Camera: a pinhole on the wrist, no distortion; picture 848 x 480 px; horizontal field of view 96.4 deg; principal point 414.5 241.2 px. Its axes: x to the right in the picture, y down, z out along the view. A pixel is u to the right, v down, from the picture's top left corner.
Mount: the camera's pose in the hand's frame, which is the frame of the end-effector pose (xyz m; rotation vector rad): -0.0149 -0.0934 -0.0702 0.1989 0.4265 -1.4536
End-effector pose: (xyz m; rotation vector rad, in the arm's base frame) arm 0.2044 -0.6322 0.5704 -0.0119 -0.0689 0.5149
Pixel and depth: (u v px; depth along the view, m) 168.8 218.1 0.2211
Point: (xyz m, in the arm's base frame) 0.2143 -0.6763 0.7607
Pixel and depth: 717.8 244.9 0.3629
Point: 0.4950 -1.0352 0.7323
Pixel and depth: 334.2 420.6 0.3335
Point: 0.4206 -0.6605 0.8272
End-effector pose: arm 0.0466 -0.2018 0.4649 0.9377 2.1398 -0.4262
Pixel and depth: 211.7 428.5 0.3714
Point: 0.0889 -0.2984 0.0902
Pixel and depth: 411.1 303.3 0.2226
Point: -0.0416 -0.3620 0.3380
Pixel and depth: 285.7 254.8 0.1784
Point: 0.0194 -0.3289 0.3764
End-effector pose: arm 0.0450 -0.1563 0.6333 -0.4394 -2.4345 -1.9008
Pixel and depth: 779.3 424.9 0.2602
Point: -0.2014 -0.1621 0.2649
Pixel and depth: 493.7 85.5 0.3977
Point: 0.1113 0.0129 0.2177
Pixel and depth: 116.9 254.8 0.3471
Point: 0.0696 0.1925 0.5726
